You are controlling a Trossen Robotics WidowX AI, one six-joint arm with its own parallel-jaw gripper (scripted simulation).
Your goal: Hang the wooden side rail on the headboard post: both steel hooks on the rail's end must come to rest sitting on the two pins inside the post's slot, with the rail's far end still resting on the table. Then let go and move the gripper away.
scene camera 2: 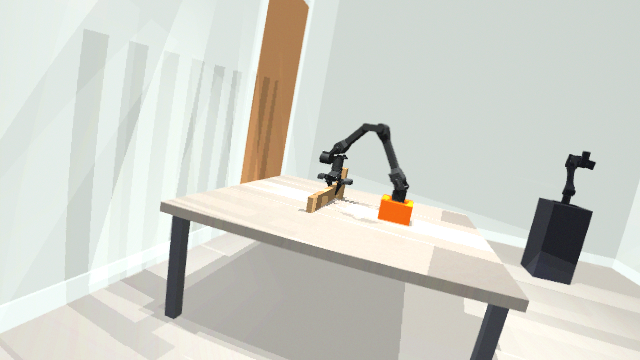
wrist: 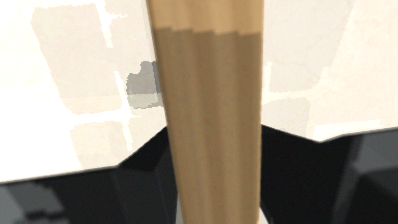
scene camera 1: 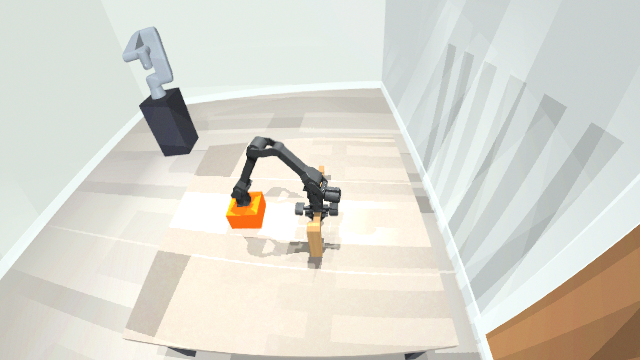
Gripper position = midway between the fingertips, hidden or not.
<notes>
I see my gripper [wrist: 202, 125] and a wooden side rail [wrist: 210, 67].
</notes>
